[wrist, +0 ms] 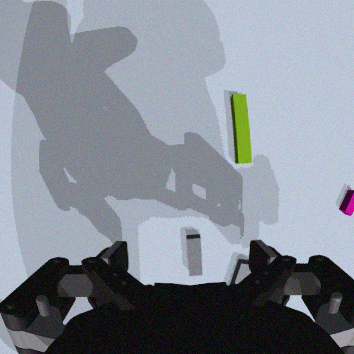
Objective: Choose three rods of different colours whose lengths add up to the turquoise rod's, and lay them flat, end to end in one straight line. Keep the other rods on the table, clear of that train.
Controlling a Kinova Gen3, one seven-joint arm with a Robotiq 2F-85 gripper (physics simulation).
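Places are measured from the arm's base along level axes (x ahead, y left, z up), in centimetres.
Pixels of known places: gripper, fingertip midpoint: (188, 255).
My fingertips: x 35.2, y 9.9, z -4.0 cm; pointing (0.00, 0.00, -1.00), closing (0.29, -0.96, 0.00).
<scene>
For each thing: its top centre in the pictures, then the offset to it from my fingertips. "*": a spot on its surface instead. Level surfaces: height alone.
- second grey rod, top centre: (241, 280) dx -1.3, dy -4.7, dz -0.7 cm
- lime green rod, top centre: (242, 127) dx +9.5, dy -1.1, dz -0.7 cm
- magenta rod, surface spot: (348, 202) * dx +7.0, dy -12.4, dz -0.8 cm
- pale table top, surface height: dz -1.7 cm
My gripper (188, 255) is open and empty, high above the table in the wrist view. A grey rod (195, 256) lies flat below, between the fingertips as seen from above, a little right of the middle. A second grey rod (242, 272) lies just right of it, partly hidden by the right finger. A lime green rod (242, 128) lies flat further up the view, right of centre. A magenta rod (348, 202) shows in part at the right edge. The rods lie apart from one another. The turquoise rod does not show in this view.
The pale table top (300, 65) carries the arm's large dark shadow at the left and centre, which reaches close to the green rod and the grey rods. The gripper's body covers the bottom of the view.
</scene>
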